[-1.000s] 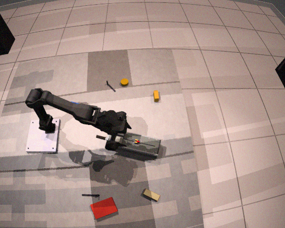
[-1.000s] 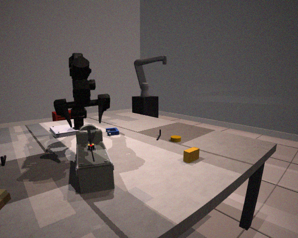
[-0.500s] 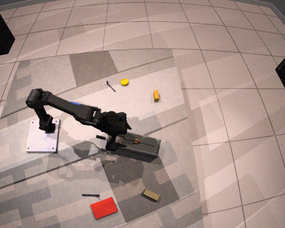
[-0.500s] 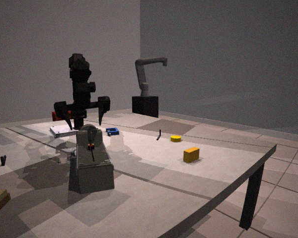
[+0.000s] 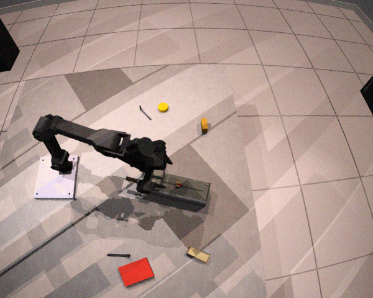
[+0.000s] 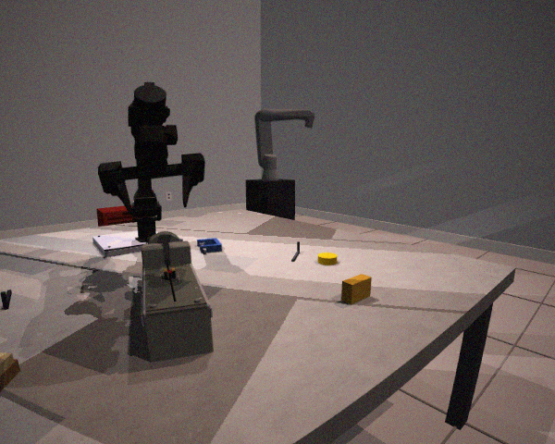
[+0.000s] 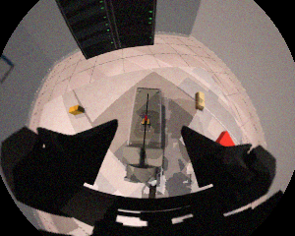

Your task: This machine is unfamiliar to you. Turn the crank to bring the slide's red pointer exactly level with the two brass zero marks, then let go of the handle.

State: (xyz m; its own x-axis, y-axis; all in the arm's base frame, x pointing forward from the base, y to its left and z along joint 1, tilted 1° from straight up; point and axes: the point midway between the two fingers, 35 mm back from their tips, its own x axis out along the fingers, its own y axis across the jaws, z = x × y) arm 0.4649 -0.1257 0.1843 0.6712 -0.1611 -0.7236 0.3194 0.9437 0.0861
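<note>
Right now the dark crank handle is 15 cm behind my gripper tip, 3 cm to the left of it and 9 cm below it. From my gripper tip the other things lie so: tan block 9 cm ahead, 28 cm to the right, 17 cm below; then red plate 16 cm behind, 34 cm to the right, 17 cm below; then red pointer 4 cm ahead, 10 cm below.
</note>
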